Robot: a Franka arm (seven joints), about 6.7 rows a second.
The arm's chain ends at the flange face. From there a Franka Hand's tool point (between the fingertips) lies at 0.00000 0.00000 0.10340 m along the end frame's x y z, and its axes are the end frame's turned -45 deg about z.
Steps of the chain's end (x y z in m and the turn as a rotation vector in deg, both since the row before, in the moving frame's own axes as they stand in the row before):
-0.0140, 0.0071, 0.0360, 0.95, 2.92, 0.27
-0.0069, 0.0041, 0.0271, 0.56, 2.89, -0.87
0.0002, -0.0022, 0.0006, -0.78, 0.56, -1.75
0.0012, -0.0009, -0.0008, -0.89, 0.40, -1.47
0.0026, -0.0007, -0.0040, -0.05, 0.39, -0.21
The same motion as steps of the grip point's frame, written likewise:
-0.0100, -0.0024, 0.0359, -1.39, 2.74, 0.27
-0.0034, 0.0010, 0.0270, -1.65, 2.44, -0.87
0.0014, 0.0003, 0.0006, -0.95, -0.16, -1.75
0.0009, 0.0019, -0.0008, -0.91, -0.35, -1.47
0.0028, 0.0019, -0.0040, -0.31, 0.24, -0.21

